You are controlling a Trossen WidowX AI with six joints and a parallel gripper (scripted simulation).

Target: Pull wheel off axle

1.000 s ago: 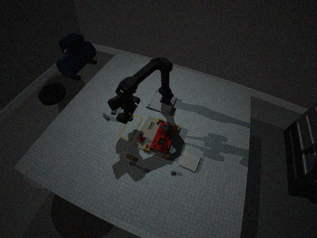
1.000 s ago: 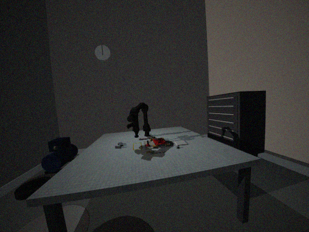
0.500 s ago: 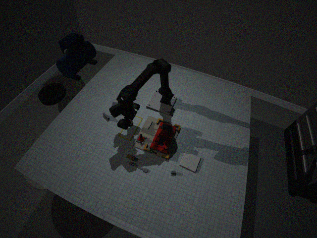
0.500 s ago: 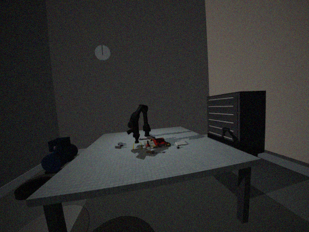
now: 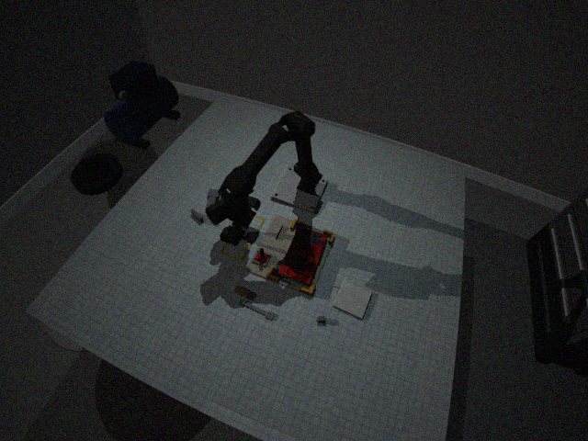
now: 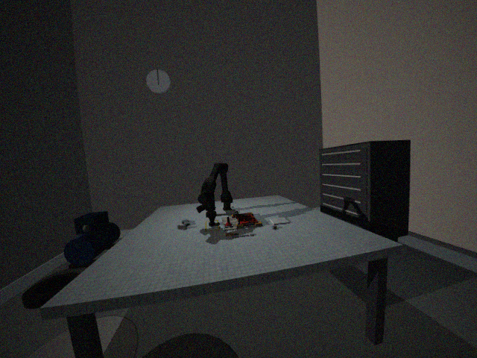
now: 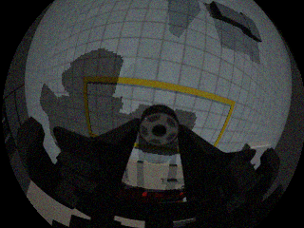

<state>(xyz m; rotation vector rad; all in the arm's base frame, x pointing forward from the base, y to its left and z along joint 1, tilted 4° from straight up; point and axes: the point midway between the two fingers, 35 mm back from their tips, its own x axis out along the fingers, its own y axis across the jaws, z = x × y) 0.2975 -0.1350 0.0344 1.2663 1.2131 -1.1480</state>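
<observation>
The wheel is right at my gripper tip. The rest, counted from my gripper tip: grey bar tool: 230 mm ahead, 160 mm to the left, 10 mm below; white plate: 420 mm to the left, 90 mm ahead.
</observation>
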